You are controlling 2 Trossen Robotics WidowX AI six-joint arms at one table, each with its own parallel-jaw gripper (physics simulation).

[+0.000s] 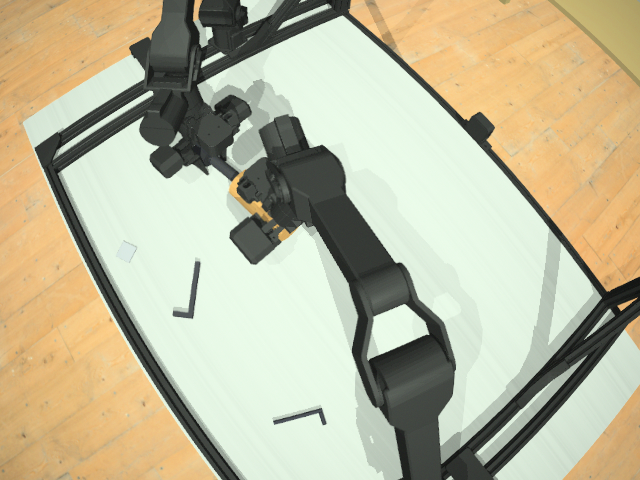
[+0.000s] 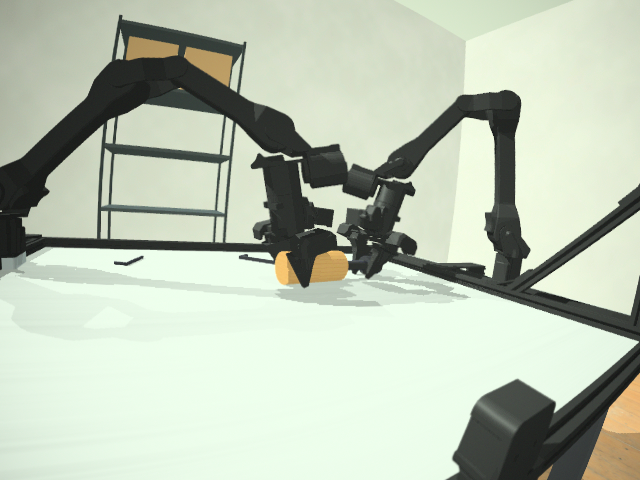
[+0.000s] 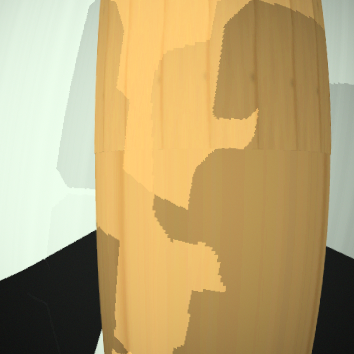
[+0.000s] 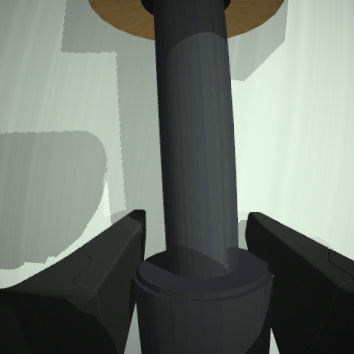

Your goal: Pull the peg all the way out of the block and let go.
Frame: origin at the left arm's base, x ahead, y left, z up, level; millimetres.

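Seen in the pictures: left gripper, fingertip midpoint: (image 1: 277, 222) (image 2: 297, 282) (image 3: 197, 237); right gripper, fingertip midpoint: (image 1: 215, 167) (image 2: 359, 276) (image 4: 196, 222); left arm's base at its link origin: (image 2: 0, 253); right arm's base at its link origin: (image 1: 227, 40) (image 2: 504, 282).
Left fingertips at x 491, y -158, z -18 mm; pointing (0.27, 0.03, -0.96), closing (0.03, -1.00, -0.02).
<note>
Offsets run from my left fingertips to a thing's top centre.
An orange wooden cylindrical block @[dx +29, dy +1, dz +55 mm] (image 1: 248, 202) (image 2: 330, 266) (image 3: 210, 100) (image 4: 120, 17) lies on its side. My left gripper (image 2: 305, 279) (image 3: 197, 237) is shut on it, a finger on each side. A dark peg @[dx +142, dy +13, dz +42 mm] (image 1: 224, 168) (image 2: 356, 265) (image 4: 200, 150) sticks out of the block's end that faces my right gripper; its shaft enters the block's hole. My right gripper (image 2: 362, 272) (image 4: 196, 222) is shut on the peg's thick knob, with the fingers against both sides. The inner end of the peg is hidden inside the block.
Two dark L-shaped pieces @[dx +9, dy +190, dz +7 mm] (image 1: 194, 289) @[dx -272, dy +191, dz +5 mm] (image 1: 299, 415) and a pale square tile @[dx +133, dy +237, dz +1 mm] (image 1: 126, 251) lie on the table. The two wrists are close together above the block and peg. A dark frame (image 1: 124, 330) runs along the table edges. A shelf rack (image 2: 180, 35) stands behind.
</note>
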